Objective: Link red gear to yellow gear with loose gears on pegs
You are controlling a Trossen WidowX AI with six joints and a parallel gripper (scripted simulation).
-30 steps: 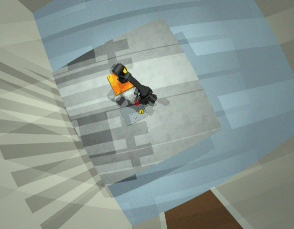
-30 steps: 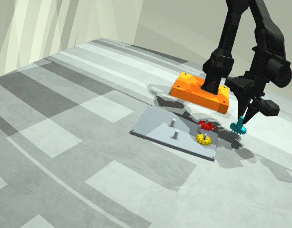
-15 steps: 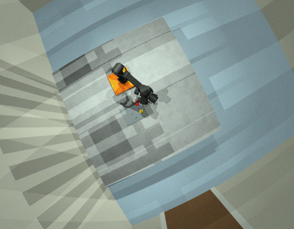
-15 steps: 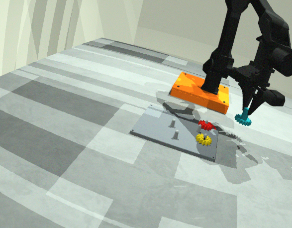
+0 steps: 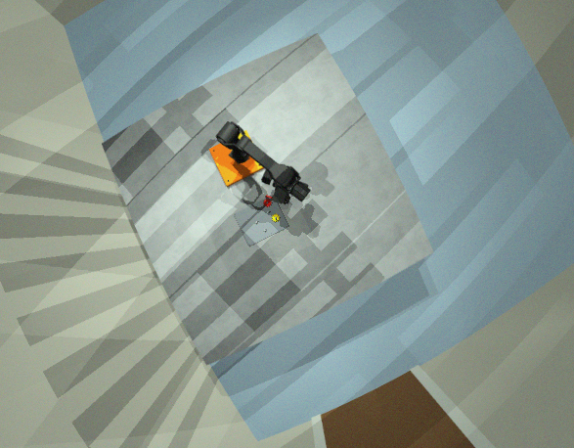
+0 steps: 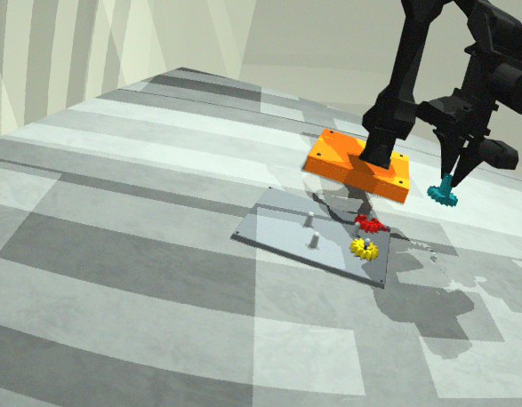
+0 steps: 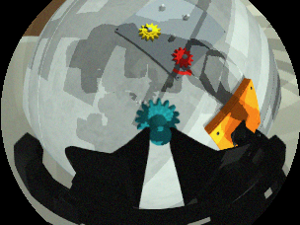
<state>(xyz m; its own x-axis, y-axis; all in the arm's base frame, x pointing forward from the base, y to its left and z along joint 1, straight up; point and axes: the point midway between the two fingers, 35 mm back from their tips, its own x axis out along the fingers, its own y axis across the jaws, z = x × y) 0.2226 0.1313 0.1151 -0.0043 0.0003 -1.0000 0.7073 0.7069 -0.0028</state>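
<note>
Right now the red gear is 30 mm ahead of my gripper tip, 100 mm to the right of it and 100 mm below it. Also, from my gripper tip: teal gear (10 mm below); then red arrow (10 mm ahead, 80 mm to the right, 100 mm below); then yellow gear (110 mm ahead, 90 mm to the right, 100 mm below).
</note>
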